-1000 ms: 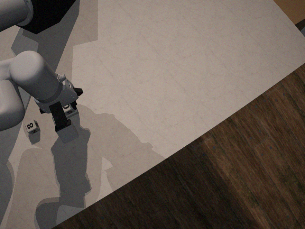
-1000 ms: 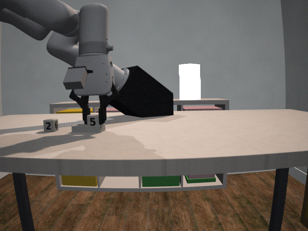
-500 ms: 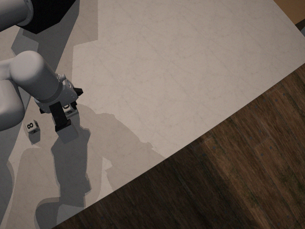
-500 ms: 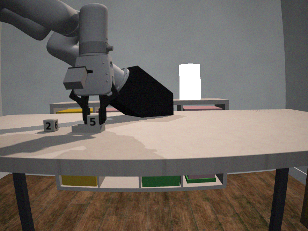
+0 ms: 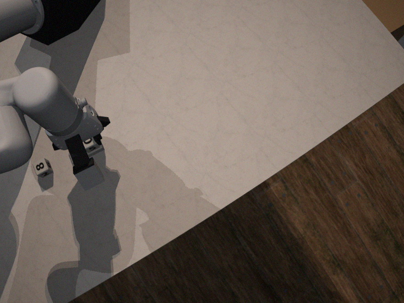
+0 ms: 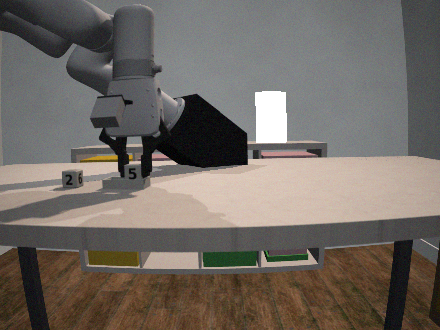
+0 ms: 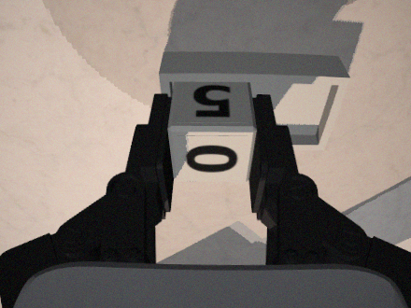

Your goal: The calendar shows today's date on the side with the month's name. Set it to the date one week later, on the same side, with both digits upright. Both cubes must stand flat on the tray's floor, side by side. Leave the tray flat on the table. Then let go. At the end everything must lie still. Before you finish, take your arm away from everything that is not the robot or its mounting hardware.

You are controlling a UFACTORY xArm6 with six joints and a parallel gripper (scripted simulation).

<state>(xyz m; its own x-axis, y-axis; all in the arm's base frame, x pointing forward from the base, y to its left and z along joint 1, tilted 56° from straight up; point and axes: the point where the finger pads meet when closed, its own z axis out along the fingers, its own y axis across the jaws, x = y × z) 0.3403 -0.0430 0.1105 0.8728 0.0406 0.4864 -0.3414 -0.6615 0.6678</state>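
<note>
My gripper is now 1 cm past the grey tray, 2 cm to the left of it and 3 cm above it. Also, from my hand: white cube 5 cm behind, 12 cm to the right, 2 cm below.
</note>
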